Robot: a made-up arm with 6 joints.
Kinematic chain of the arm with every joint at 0, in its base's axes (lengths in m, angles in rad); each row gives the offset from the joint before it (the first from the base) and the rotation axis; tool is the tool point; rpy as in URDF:
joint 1: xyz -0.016 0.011 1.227 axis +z
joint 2: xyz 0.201 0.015 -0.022 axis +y
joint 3: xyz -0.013 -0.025 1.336 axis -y
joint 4: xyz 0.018 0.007 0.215 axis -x
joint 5: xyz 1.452 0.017 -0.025 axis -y
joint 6: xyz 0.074 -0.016 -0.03 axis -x
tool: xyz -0.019 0.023 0.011 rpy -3.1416 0 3.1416
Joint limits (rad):
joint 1: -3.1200..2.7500
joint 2: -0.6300..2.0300
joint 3: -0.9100..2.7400
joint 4: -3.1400..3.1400
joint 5: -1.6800..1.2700
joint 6: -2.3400..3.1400
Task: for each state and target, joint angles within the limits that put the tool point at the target. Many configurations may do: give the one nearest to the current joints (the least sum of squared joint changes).
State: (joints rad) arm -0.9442 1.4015 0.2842 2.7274 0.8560 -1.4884
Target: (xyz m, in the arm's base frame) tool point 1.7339 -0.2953 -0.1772
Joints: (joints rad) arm -0.1788 1.4892 -0.0558 2.7267 0.8786 -1.4918
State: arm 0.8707 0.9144 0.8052 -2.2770 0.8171 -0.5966
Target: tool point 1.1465 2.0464 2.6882
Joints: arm 1.0605 0.5159 0.5801 -2.2811 0.8471 -0.6097
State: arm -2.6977 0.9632 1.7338 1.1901 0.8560 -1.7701
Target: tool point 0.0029 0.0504 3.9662
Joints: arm -2.4336 0.2140 1.9756 1.1121 0.5293 -1.9247
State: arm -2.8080 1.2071 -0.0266 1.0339 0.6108 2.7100
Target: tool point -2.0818 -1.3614 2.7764
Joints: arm -2.5400 0.6558 0.8483 1.0590 0.6503 2.7156
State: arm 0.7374 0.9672 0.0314 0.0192 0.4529 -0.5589
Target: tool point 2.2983 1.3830 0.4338
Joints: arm 0.5308 1.4128 0.5744 0.0122 0.4601 -0.5596
